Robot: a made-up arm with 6 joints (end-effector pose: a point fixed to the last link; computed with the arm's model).
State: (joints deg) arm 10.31 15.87 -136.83 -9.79 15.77 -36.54
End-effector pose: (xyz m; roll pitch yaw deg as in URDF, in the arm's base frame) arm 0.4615 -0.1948 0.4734 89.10 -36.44 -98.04
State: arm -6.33 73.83 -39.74 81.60 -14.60 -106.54
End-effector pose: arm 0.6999 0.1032 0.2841 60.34 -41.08 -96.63
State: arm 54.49 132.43 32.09 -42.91 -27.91 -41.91
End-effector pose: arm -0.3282 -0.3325 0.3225 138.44 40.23 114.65
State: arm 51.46 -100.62 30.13 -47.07 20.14 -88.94
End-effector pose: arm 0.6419 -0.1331 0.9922 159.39 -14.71 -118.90
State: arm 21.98 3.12 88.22 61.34 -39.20 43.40
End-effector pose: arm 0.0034 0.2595 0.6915 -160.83 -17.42 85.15
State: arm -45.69 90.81 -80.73 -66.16 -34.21 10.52
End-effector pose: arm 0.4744 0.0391 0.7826 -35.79 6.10 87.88
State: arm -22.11 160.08 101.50 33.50 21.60 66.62
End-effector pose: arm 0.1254 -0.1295 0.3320 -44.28 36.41 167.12
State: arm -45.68 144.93 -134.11 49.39 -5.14 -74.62
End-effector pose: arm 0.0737 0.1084 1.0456 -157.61 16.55 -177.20
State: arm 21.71 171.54 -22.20 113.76 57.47 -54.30
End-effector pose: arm 0.2405 -0.4685 0.1988 -35.18 -30.56 -60.18
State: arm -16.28 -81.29 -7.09 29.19 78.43 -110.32
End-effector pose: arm 0.2233 0.1975 1.1028 149.28 -59.58 -46.77
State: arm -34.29 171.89 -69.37 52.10 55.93 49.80
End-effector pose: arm 0.4952 0.0644 0.6499 50.11 -14.21 -20.62
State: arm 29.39 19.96 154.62 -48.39 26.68 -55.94
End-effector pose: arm -0.1941 -0.1513 0.4565 3.36 -71.05 -111.96
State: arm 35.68 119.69 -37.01 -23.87 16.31 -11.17
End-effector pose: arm 0.2170 -0.2553 0.0646 16.34 65.26 48.28
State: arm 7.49 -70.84 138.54 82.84 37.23 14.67
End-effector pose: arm -0.1274 -0.0747 0.5778 91.18 33.39 144.71
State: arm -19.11 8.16 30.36 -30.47 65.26 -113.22
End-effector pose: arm 0.3242 0.6924 0.6805 -81.74 -25.80 150.79
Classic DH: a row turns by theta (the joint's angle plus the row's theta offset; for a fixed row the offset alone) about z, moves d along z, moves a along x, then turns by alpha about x. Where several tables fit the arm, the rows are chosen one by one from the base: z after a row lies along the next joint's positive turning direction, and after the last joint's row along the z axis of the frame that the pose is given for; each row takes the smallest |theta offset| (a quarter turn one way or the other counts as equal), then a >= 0, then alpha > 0; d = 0 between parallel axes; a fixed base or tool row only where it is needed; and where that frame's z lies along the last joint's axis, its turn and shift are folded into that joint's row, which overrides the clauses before.
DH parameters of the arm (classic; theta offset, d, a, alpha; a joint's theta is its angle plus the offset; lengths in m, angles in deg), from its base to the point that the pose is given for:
base (fixed): 14.33 0.5467 0.0671 -100.96
joint 1: 86.39 0.0024 -0.008 -74.46
joint 2: 65.64 -0.1473 -0.1568 -80.81
joint 3: -87.27 0.064 -0.1732 104.43
joint 4: -69.09 0.2727 0.0181 -96.74
joint 5: -89.41 -0.0543 0.0179 85.05
joint 6: -22.93 -0.0515 -0.004 104.38
tool (fixed): 54.96 -0.2181 0 0

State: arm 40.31 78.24 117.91 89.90 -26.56 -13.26
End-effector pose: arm -0.2868 0.1297 0.5856 -107.86 42.21 -142.81
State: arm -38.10 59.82 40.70 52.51 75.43 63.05
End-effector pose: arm 0.2582 0.5075 0.5018 -136.95 57.50 161.30
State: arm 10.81 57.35 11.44 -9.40 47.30 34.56
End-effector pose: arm 0.1746 0.3006 0.2931 135.23 51.42 121.61
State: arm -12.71 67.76 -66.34 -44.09 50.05 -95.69
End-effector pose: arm 0.7147 -0.0066 0.7277 -101.54 -23.69 74.87
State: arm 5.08 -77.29 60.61 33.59 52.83 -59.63
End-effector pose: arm -0.0851 0.2249 0.8864 10.72 -72.57 136.36
